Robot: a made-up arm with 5 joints.
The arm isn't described. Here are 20 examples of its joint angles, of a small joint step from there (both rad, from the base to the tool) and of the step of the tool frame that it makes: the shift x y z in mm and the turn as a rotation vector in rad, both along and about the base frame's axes.
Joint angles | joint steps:
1: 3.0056 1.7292 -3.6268 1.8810 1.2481 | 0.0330 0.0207 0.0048 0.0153 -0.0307
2: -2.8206 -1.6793 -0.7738 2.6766 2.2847 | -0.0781 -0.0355 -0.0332 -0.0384 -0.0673
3: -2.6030 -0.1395 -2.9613 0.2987 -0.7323 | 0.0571 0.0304 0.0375 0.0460 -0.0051
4: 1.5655 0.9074 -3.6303 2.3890 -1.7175 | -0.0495 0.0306 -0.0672 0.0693 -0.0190
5: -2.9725 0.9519 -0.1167 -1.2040 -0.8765 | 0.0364 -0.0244 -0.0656 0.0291 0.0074
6: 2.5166 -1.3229 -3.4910 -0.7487 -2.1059 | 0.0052 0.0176 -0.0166 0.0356 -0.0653
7: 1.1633 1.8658 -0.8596 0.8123 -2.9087 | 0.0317 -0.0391 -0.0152 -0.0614 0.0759
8: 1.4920 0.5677 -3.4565 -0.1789 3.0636 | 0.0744 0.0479 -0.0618 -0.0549 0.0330
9: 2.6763 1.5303 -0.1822 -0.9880 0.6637 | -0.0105 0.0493 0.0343 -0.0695 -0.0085
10: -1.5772 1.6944 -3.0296 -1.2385 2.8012 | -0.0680 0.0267 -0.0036 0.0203 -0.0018
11: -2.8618 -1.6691 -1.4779 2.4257 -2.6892 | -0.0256 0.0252 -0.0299 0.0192 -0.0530
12: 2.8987 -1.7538 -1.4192 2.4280 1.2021 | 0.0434 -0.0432 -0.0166 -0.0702 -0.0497
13: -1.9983 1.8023 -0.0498 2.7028 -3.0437 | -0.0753 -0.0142 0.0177 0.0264 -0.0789
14: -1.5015 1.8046 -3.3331 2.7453 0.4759 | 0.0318 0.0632 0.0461 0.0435 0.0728
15: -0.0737 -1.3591 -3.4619 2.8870 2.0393 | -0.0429 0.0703 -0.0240 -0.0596 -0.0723
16: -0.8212 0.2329 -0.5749 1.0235 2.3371 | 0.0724 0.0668 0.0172 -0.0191 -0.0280
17: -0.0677 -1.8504 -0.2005 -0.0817 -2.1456 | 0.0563 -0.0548 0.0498 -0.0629 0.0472
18: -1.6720 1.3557 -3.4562 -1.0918 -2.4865 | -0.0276 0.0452 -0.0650 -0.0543 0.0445
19: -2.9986 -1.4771 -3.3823 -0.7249 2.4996 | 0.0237 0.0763 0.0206 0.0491 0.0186
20: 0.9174 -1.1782 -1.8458 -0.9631 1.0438 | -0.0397 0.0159 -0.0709 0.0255 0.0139
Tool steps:
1: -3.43 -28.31 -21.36 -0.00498 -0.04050 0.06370
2: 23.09 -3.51 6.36 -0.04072 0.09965 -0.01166
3: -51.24 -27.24 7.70 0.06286 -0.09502 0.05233
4: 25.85 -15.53 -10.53 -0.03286 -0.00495 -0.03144
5: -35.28 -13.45 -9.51 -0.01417 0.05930 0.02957
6: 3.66 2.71 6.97 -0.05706 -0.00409 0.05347
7: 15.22 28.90 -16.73 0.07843 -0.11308 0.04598
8: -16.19 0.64 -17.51 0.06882 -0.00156 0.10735
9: 18.67 -9.99 19.01 -0.00911 -0.01118 -0.00257
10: -58.45 1.00 -21.01 0.04341 -0.00075 -0.06949
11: 4.19 -9.18 7.60 0.03730 -0.00483 0.01446
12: 30.21 11.68 -10.40 0.06367 0.11893 0.07763
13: 2.67 -6.73 4.71 0.06109 0.05508 -0.09418
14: 23.11 20.02 -66.00 0.14621 0.08282 0.01175
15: 6.28 32.60 47.64 -0.06838 -0.00683 -0.06902
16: 6.75 35.55 -31.92 0.05886 0.03296 0.09354
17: -6.35 1.89 -16.89 0.03637 -0.06940 0.08276
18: -16.95 14.93 -16.21 -0.07315 0.01238 0.01675
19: 19.16 23.50 75.89 0.03535 -0.14225 0.01032
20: -30.58 -6.25 -1.84 0.01649 -0.02663 -0.03063
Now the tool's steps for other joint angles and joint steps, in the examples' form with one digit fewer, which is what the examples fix.
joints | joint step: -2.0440 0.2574 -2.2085 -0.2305 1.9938 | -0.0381 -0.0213 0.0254 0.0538 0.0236
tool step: -20.5 11.1 -0.3 0.0417 -0.0447 -0.0251
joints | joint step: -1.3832 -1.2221 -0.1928 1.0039 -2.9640 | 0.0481 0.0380 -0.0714 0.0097 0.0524
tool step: 14.2 -4.8 31.6 -0.0186 -0.0260 0.0003
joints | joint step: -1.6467 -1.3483 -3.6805 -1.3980 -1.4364 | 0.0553 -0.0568 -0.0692 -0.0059 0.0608
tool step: -39.6 -35.2 -60.8 -0.1323 -0.0063 -0.0043
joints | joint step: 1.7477 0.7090 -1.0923 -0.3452 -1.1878 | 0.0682 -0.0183 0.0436 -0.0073 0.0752
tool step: -43.0 -24.9 -3.6 -0.0280 0.0447 0.0116
